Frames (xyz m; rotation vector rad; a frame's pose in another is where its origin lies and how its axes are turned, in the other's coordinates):
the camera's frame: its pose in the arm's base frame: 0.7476 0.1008 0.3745 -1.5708 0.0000 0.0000
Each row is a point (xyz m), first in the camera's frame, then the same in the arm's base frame.
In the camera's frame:
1: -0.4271 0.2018 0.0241
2: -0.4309 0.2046 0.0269
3: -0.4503 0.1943 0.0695
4: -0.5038 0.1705 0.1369
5: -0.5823 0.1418 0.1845
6: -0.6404 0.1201 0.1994
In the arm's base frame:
1: 0.3205 0.1249 0.1727
2: 0.3167 0.1277 0.1699
3: 0.2973 0.1703 0.1802
4: 0.2438 0.2377 0.2040
5: 0.1653 0.2853 0.2327
6: 0.1072 0.3002 0.2544

